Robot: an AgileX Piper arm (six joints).
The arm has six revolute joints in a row. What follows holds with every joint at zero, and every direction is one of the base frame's.
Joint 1 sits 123.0 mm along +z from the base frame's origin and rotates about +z.
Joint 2 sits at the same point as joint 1 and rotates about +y.
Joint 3 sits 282.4 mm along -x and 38.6 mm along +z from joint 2 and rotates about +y.
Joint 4 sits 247.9 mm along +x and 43.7 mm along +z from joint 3 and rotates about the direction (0.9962, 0, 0.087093).
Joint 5 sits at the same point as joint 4 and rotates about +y.
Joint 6 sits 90.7 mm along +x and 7.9 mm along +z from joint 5 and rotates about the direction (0.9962, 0, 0.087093).
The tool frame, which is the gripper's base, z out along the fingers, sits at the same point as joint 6; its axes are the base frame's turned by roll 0.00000, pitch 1.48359 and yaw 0.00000 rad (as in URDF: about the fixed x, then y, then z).
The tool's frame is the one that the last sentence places.
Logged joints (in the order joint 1, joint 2, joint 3, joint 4, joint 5, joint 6), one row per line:
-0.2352, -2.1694, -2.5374, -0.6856, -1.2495, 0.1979
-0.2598, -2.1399, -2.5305, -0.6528, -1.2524, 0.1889
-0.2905, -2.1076, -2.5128, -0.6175, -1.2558, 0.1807
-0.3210, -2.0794, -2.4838, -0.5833, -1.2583, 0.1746
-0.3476, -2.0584, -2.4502, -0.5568, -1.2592, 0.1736
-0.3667, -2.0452, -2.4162, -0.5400, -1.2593, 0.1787
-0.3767, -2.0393, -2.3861, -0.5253, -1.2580, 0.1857
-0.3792, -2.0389, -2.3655, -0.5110, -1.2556, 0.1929
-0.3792, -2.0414, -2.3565, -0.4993, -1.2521, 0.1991
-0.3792, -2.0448, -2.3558, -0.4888, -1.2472, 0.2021
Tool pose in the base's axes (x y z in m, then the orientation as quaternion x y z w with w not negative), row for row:
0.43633, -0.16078, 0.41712, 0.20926, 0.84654, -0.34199, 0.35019
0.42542, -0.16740, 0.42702, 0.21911, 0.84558, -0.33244, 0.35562
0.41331, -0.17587, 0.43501, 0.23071, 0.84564, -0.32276, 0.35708
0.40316, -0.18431, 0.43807, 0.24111, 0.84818, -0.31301, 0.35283
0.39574, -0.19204, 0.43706, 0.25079, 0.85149, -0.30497, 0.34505
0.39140, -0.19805, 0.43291, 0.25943, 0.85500, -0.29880, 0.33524
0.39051, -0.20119, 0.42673, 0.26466, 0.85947, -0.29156, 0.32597
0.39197, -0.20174, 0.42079, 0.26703, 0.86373, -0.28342, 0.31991
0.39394, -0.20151, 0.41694, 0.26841, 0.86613, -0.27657, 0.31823
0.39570, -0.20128, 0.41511, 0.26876, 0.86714, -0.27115, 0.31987
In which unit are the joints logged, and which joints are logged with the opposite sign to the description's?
The joints are logged in radians. Opposite sign: joint 2, joint 5.
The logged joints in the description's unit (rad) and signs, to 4 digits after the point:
-0.2352, 2.1694, -2.5374, -0.6856, 1.2495, 0.1979
-0.2598, 2.1399, -2.5305, -0.6528, 1.2524, 0.1889
-0.2905, 2.1076, -2.5128, -0.6175, 1.2558, 0.1807
-0.3210, 2.0794, -2.4838, -0.5833, 1.2583, 0.1746
-0.3476, 2.0584, -2.4502, -0.5568, 1.2592, 0.1736
-0.3667, 2.0452, -2.4162, -0.5400, 1.2593, 0.1787
-0.3767, 2.0393, -2.3861, -0.5253, 1.2580, 0.1857
-0.3792, 2.0389, -2.3655, -0.5110, 1.2556, 0.1929
-0.3792, 2.0414, -2.3565, -0.4993, 1.2521, 0.1991
-0.3792, 2.0448, -2.3558, -0.4888, 1.2472, 0.2021

